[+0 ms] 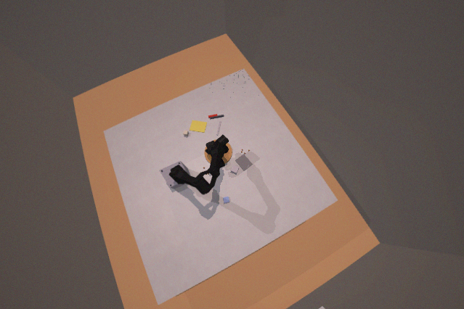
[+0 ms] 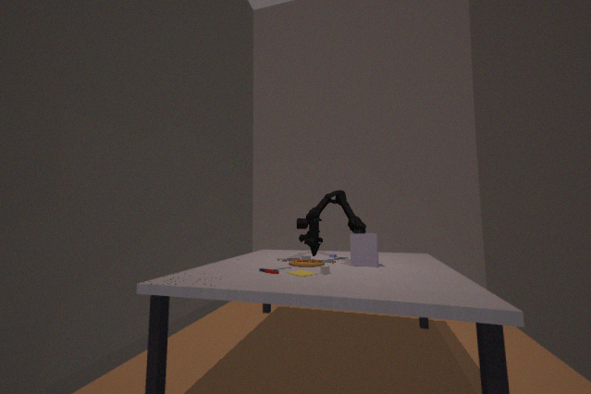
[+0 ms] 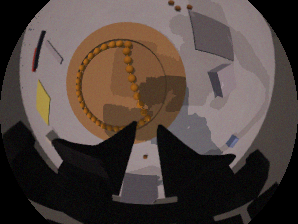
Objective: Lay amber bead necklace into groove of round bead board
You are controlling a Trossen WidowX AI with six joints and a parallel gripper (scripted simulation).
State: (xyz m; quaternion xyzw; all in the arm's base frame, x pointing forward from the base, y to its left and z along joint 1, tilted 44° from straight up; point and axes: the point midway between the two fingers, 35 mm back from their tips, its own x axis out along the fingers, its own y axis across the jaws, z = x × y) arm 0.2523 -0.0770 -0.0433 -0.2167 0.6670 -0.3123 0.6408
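Right now my gripper tip is 40 mm short of the round bead board, 50 mm to the right of it and 30 mm above it. Round my gripper tip: blue cube 80 mm behind, 270 mm to the right, 30 mm below; thin grey bar 140 mm ahead, 220 mm to the left, 40 mm below; grey square plate 150 mm ahead, 110 mm to the right, 40 mm below.
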